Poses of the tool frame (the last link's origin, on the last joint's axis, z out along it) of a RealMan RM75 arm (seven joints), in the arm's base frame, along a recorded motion.
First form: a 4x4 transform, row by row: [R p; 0 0 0 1], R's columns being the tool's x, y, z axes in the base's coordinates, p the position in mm. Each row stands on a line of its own.
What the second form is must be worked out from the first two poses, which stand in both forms.
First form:
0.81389 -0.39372 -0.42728 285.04
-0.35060 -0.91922 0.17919 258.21
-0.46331 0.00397 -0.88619 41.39
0 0 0 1
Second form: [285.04 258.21 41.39], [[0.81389 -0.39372 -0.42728], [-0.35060 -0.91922 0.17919], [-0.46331 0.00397 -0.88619]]
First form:
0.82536 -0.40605 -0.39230 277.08
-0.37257 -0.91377 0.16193 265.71
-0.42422 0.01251 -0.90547 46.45
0 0 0 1
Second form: [277.08 265.71 46.45], [[0.82536 -0.40605 -0.39230], [-0.37257 -0.91377 0.16193], [-0.42422 0.01251 -0.90547]]
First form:
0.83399 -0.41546 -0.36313 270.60
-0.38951 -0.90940 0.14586 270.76
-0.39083 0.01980 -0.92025 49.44
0 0 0 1
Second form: [270.60 270.76 49.44], [[0.83399 -0.41546 -0.36313], [-0.38951 -0.90940 0.14586], [-0.39083 0.01980 -0.92025]]
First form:
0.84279 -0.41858 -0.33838 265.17
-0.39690 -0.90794 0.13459 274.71
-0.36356 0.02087 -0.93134 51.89
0 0 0 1
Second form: [265.17 274.71 51.89], [[0.84279 -0.41858 -0.33838], [-0.39690 -0.90794 0.13459], [-0.36356 0.02087 -0.93134]]
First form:
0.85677 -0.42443 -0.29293 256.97
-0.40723 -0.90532 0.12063 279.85
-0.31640 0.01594 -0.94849 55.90
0 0 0 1
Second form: [256.97 279.85 55.90], [[0.85677 -0.42443 -0.29293], [-0.40723 -0.90532 0.12063], [-0.31640 0.01594 -0.94849]]
